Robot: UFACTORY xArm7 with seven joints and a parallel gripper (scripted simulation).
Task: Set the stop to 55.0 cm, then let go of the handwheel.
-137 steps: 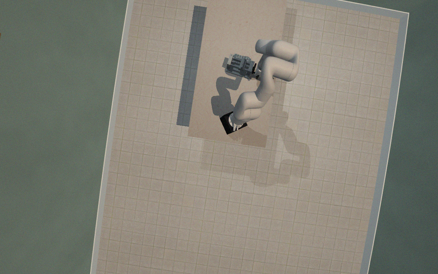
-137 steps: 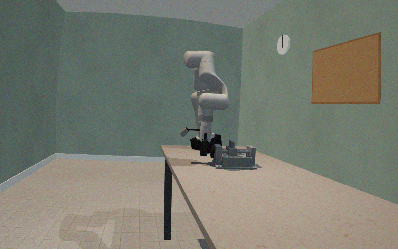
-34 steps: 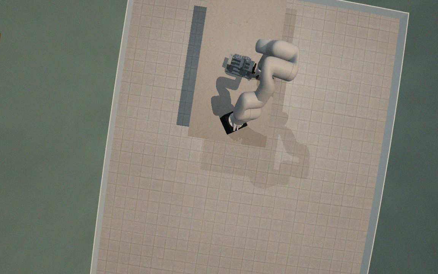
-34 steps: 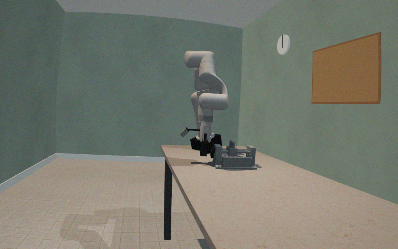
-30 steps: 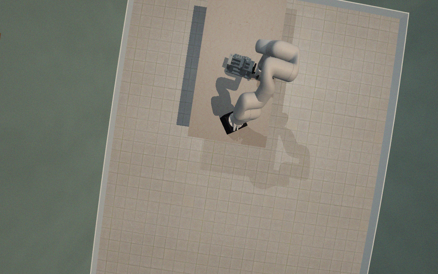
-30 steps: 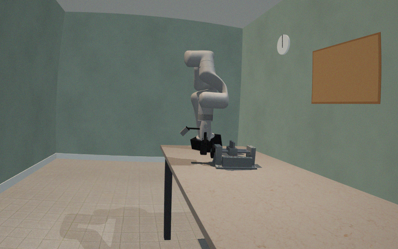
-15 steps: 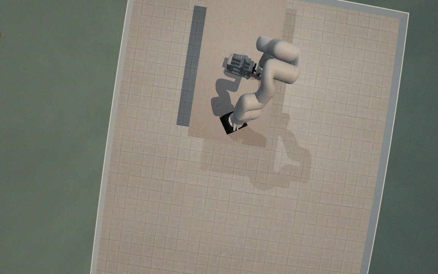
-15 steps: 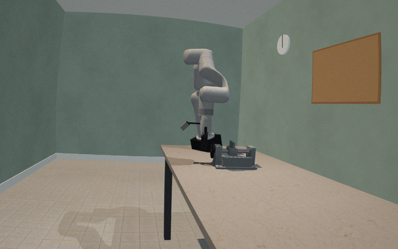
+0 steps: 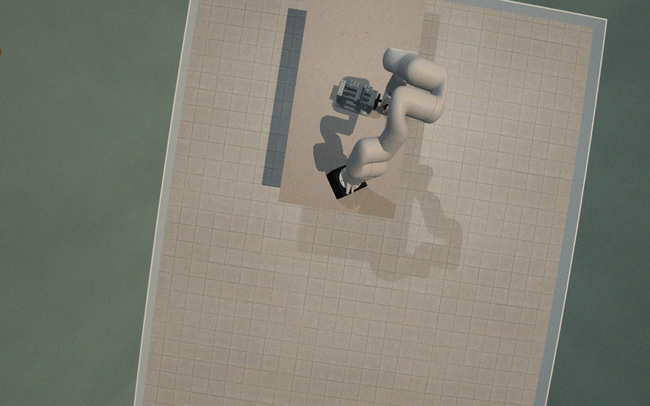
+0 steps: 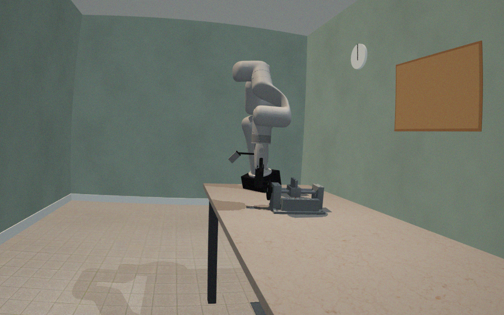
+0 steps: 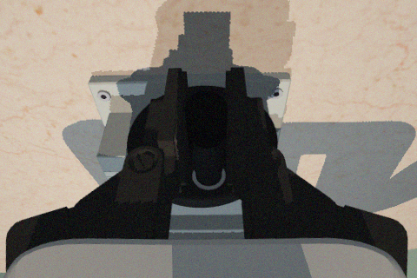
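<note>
The stop block is 14 cm to the left of my hand, 4 cm ahead of it and 1 cm below it. Also, from my hand: crank handle (1 cm to the left); then black handwheel (2 cm to the left, 1 cm below).
</note>
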